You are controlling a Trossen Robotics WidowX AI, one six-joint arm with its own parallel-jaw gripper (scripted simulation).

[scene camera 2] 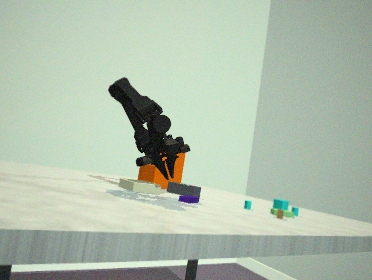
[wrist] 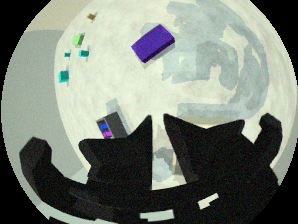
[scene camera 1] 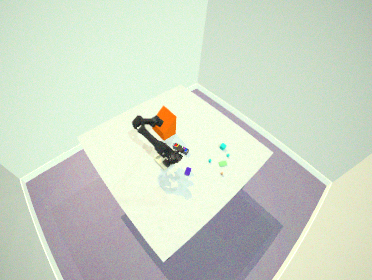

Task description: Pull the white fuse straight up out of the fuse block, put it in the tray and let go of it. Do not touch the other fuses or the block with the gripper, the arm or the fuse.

Labels:
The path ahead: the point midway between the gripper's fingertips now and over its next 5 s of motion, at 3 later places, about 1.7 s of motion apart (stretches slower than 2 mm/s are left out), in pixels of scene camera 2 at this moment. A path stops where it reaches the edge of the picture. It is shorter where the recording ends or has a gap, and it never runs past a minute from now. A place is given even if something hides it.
The gripper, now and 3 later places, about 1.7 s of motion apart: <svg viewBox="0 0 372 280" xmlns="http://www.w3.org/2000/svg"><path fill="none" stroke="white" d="M170 179L187 180L186 185L187 179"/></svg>

